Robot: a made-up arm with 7 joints. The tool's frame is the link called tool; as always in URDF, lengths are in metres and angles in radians. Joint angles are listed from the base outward. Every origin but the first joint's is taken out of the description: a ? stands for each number. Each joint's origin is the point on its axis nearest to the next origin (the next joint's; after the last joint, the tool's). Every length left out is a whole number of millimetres.
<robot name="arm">
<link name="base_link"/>
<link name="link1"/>
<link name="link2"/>
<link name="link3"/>
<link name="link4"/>
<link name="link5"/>
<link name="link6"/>
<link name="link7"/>
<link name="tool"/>
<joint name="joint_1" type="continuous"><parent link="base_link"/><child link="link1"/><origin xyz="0.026 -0.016 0.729" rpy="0.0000 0.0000 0.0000"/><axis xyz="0 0 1"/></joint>
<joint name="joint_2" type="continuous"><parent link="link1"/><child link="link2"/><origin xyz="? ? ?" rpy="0.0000 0.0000 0.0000"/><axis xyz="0 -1 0"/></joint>
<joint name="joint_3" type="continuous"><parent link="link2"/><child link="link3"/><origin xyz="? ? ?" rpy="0.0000 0.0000 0.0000"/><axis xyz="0 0 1"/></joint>
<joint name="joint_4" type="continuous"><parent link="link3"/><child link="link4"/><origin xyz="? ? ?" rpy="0.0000 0.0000 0.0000"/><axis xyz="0 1 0"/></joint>
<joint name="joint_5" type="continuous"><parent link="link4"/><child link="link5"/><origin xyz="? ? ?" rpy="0.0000 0.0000 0.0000"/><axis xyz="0 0 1"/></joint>
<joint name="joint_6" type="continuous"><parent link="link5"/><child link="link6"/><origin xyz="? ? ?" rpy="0.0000 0.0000 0.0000"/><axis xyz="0 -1 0"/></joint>
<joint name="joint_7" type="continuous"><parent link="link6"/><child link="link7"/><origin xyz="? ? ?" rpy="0.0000 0.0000 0.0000"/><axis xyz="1 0 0"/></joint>
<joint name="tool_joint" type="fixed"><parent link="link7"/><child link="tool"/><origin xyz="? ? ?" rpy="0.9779 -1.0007 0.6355"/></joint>
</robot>
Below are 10 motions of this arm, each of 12 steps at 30 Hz.
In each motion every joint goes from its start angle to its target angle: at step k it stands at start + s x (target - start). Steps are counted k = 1, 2, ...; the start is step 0. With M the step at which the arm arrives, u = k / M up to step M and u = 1 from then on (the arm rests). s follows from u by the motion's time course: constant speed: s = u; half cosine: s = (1 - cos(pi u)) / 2; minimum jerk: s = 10 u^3 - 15 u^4 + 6 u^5.
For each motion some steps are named. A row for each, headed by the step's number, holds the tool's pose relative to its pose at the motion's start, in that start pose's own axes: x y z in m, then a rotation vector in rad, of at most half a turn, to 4 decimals.
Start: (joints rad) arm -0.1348 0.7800 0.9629 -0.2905 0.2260 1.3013 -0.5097
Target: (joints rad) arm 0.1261 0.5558 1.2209 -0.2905 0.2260 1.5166 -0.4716
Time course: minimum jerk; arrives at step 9
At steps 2, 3, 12:
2: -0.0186 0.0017 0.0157 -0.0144 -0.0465 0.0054
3: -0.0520 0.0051 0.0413 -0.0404 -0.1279 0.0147
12: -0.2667 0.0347 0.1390 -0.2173 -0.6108 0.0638

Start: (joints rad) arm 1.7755 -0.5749 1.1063 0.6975 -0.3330 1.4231 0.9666
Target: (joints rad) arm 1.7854 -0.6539 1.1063 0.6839 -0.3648 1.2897 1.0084
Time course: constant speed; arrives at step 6
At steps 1, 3, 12:
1: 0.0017 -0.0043 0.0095 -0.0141 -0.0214 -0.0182
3: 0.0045 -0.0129 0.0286 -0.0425 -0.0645 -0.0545
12: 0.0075 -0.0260 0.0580 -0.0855 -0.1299 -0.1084

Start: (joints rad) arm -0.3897 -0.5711 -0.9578 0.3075 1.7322 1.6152 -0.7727
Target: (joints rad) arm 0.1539 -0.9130 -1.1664 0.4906 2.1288 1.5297 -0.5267
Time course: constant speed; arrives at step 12
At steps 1, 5, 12:
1: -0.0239 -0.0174 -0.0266 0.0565 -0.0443 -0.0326
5: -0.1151 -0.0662 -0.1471 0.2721 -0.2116 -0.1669
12: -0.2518 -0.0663 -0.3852 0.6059 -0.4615 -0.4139

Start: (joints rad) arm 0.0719 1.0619 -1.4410 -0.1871 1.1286 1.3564 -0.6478
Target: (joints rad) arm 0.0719 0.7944 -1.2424 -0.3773 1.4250 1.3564 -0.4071
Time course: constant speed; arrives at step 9
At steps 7, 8, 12:
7: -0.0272 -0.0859 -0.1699 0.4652 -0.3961 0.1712
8: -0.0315 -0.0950 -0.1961 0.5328 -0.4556 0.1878
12: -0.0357 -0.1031 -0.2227 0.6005 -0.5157 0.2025

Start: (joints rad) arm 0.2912 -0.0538 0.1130 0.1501 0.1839 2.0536 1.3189
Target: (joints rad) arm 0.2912 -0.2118 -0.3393 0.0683 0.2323 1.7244 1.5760
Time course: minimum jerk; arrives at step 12
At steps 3, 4, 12:
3: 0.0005 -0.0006 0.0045 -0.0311 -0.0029 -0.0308
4: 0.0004 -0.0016 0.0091 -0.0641 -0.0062 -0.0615
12: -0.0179 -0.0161 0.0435 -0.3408 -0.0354 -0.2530

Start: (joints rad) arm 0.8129 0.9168 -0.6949 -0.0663 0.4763 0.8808 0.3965
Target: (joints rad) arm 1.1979 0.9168 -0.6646 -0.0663 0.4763 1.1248 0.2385
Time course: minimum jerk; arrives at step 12
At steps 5, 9, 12:
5: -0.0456 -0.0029 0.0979 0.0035 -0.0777 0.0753
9: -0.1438 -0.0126 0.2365 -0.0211 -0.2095 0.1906
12: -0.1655 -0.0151 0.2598 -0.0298 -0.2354 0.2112

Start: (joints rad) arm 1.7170 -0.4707 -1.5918 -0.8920 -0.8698 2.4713 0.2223
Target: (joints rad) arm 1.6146 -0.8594 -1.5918 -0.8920 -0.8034 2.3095 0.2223
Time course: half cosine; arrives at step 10
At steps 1, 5, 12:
1: 0.0043 -0.0018 -0.0030 0.0017 -0.0092 0.0022
5: 0.0927 -0.0293 -0.0557 0.0450 -0.1901 0.0398
12: 0.1942 -0.0423 -0.0991 0.1121 -0.3814 0.0715

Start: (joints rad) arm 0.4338 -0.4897 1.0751 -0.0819 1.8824 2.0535 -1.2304
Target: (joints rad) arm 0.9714 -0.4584 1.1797 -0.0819 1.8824 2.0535 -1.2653
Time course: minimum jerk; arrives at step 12
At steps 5, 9, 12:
5: -0.0786 -0.0111 -0.0312 0.0702 -0.1331 -0.1487
9: -0.1908 -0.0014 -0.0983 0.1795 -0.3472 -0.3832
12: -0.2094 0.0039 -0.1129 0.1998 -0.3879 -0.4272

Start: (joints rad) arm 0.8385 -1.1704 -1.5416 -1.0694 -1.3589 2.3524 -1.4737
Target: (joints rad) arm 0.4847 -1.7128 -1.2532 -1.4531 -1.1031 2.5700 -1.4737
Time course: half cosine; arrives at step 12
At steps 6, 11, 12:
6: -0.0361 0.0251 0.1144 0.0866 -0.2987 -0.2729
11: -0.0878 0.0647 0.2101 0.2568 -0.5073 -0.5127
12: -0.0899 0.0662 0.2133 0.2641 -0.5128 -0.5206

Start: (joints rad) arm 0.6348 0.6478 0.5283 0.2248 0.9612 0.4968 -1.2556
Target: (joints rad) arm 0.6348 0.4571 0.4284 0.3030 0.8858 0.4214 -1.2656
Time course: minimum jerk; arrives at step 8
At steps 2, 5, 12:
2: -0.0173 -0.0092 -0.0013 0.0193 -0.0114 -0.0249
5: -0.1219 -0.0615 -0.0175 0.1442 -0.0803 -0.1694
12: -0.1684 -0.0828 -0.0295 0.2042 -0.1109 -0.2305

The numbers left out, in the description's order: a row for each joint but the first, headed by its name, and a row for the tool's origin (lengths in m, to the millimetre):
joint_2: -0.029 -0.086 0.000
joint_3: 0.012 0.000 0.502
joint_4: 0.037 0.022 0.000
joint_5: 0.003 0.000 0.318
joint_6: -0.021 -0.115 0.000
joint_7: -0.032 0.000 0.106
tool: 0.000 0.001 0.002

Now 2 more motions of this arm.
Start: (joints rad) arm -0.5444 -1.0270 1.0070 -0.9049 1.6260 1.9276 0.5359
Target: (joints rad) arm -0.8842 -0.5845 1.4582 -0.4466 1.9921 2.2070 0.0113
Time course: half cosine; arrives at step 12
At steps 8, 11, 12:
8: -0.2348 -0.1108 -0.0339 -0.2234 -0.1809 0.1686
11: -0.3294 -0.1236 -0.0572 -0.3570 -0.2423 0.1495
12: -0.3366 -0.1239 -0.0591 -0.3678 -0.2464 0.1466

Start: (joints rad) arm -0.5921 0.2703 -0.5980 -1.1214 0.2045 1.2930 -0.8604
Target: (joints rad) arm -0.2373 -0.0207 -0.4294 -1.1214 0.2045 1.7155 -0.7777
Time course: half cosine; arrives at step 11
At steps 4, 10, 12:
4: -0.0682 0.0220 -0.0541 -0.0312 -0.1808 -0.0632
10: -0.1731 0.1094 -0.2036 -0.1528 -0.5808 -0.2509
12: -0.1748 0.1126 -0.2083 -0.1573 -0.5918 -0.2573

